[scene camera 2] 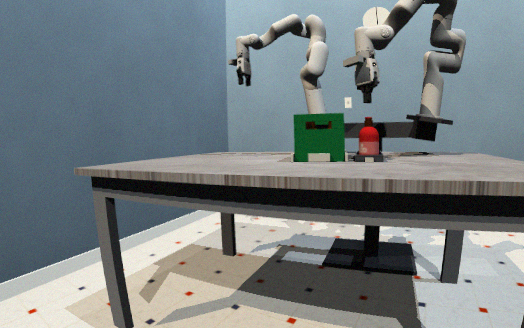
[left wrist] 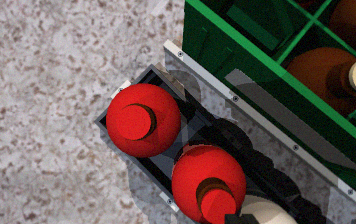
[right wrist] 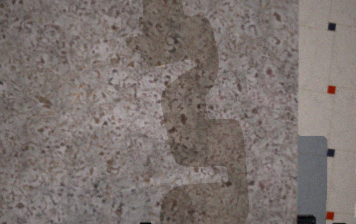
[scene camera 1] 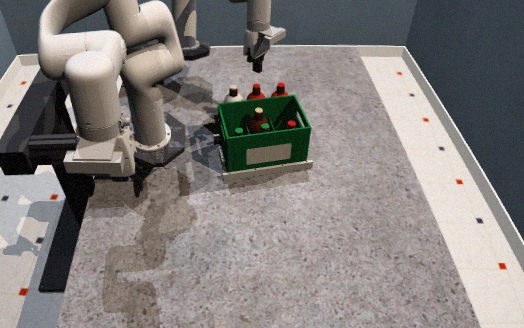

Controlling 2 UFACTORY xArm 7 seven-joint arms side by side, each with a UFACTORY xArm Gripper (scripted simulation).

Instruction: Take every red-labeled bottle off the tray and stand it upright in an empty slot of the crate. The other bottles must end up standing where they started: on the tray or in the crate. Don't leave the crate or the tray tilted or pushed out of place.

I see my left gripper and a green crate.
My left gripper also shows in scene camera 1.
